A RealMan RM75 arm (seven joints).
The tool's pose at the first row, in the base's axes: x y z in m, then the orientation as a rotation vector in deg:
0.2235, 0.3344, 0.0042, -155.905, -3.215, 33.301
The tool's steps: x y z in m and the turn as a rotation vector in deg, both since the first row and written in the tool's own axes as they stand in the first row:
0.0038, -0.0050, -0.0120, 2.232, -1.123, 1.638
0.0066, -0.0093, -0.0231, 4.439, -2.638, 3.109
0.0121, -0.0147, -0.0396, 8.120, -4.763, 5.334
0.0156, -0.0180, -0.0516, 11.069, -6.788, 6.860
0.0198, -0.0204, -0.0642, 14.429, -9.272, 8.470
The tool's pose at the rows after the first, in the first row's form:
0.2320, 0.3355, 0.0147, -153.706, -0.615, 34.996
0.2392, 0.3361, 0.0246, -151.341, 1.615, 37.125
0.2510, 0.3362, 0.0384, -147.384, 5.047, 39.961
0.2592, 0.3357, 0.0484, -144.007, 7.312, 42.485
0.2682, 0.3342, 0.0584, -140.011, 9.620, 45.438

